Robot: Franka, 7 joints.
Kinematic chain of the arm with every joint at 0, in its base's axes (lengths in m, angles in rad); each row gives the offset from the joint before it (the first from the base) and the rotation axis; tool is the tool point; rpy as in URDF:
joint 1: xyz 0 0 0.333 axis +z
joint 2: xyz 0 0 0 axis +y
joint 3: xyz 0 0 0.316 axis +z
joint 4: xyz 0.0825 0 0 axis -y
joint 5: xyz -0.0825 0 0.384 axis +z
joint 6: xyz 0 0 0 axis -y
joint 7: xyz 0.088 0 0 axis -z
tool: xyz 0 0 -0.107 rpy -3.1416 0 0
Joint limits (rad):
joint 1: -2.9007..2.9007
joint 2: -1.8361..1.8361
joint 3: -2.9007..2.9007
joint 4: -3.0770..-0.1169
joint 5: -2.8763..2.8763
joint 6: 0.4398..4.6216
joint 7: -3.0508..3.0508
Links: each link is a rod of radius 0.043 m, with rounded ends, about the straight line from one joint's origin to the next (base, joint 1, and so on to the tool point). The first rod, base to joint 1, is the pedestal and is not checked.
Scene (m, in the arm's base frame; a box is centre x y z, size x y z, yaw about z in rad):
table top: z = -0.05
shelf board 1: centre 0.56 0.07 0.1 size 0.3 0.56 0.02 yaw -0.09
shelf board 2: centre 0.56 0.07 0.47 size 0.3 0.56 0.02 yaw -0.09
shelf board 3: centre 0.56 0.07 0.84 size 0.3 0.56 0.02 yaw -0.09
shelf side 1: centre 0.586 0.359 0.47 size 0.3 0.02 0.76 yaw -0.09
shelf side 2: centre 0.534 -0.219 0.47 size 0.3 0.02 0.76 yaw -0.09
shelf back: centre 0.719 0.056 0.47 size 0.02 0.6 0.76 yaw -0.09
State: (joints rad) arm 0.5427 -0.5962 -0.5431 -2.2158 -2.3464 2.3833 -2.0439
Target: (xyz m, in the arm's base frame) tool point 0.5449 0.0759 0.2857
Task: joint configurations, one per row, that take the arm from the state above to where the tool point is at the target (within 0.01 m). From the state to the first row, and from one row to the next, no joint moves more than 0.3 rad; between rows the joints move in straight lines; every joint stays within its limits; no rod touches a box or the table.
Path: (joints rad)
1: 0.4848 -0.8416 -0.4922 -2.3613 -2.3528 2.4683 -2.0439
2: 0.4268 -1.0870 -0.4413 -2.5068 -2.3591 2.5534 -2.0439
3: 0.3689 -1.3324 -0.3904 -2.6522 -2.3655 2.6384 -2.0439
4: 0.5338 -1.3119 -0.6346 -2.7284 -2.3692 2.6566 -2.0439
5: 0.6988 -1.2913 -0.8789 -2.8046 -2.3729 2.6748 -2.0439
6: 0.8637 -1.2708 -1.1231 -2.8807 -2.3765 2.6930 -2.0439
7: 1.0286 -1.2503 -1.3673 -2.9569 -2.3802 2.7112 -2.0439
8: 1.1936 -1.2298 -1.6116 -3.0331 -2.3839 2.7294 -2.0439
9: 1.4251 -1.1794 -1.6385 -2.7763 -2.3644 2.5652 -2.0439
10: 1.6566 -1.1290 -1.6654 -2.5194 -2.3450 2.4010 -2.0439
11: 1.8881 -1.0786 -1.6923 -2.2626 -2.3256 2.2368 -2.0439

